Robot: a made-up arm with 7 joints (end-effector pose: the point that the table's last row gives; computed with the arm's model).
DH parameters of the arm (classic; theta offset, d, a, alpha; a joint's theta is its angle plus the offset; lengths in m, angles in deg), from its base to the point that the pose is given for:
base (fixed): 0 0.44 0 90
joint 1: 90 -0.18 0.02 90
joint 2: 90 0.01 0 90
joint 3: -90 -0.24 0.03 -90
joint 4: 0 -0.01 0.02 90
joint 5: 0 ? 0.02 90
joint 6: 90 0 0.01 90
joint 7: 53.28 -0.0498 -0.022 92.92
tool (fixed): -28.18 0.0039 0 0
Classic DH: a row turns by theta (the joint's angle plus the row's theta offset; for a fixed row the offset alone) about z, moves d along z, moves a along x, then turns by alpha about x.
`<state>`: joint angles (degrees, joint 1 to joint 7).
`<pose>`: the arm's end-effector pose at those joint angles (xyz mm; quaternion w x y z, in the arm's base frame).
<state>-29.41 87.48 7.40 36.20 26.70 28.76 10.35</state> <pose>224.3 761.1 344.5 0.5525 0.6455 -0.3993 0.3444</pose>
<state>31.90 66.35 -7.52 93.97 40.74 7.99 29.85</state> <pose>372.2 343.3 565.2 0.5375 -0.2302 -0.7848 0.2055</pose>
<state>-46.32 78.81 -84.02 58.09 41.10 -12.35 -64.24</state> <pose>-222.3 564.5 125.1 0.7373 0.4922 -0.4468 -0.1206</pose>
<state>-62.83 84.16 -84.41 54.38 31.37 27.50 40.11</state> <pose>-285.0 614.7 238.6 0.7002 0.4345 0.5462 -0.1503</pose>
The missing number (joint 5, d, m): -0.41
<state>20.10 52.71 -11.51 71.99 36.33 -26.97 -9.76</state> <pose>410.4 423.0 336.8 0.2541 -0.1321 -0.8461 0.4495</pose>
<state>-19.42 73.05 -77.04 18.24 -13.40 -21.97 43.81</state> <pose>-65.4 728.2 214.0 0.8856 0.2483 0.2653 -0.2891</pose>
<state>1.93 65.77 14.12 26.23 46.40 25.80 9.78</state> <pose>179.1 766.9 263.2 0.3902 0.3340 -0.3997 0.7592</pose>
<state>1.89 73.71 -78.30 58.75 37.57 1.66 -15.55</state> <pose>106.0 515.8 28.4 0.8035 0.3868 -0.4414 0.1000</pose>
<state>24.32 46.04 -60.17 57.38 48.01 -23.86 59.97</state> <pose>333.3 325.5 90.7 0.8271 -0.4097 -0.3631 0.1275</pose>
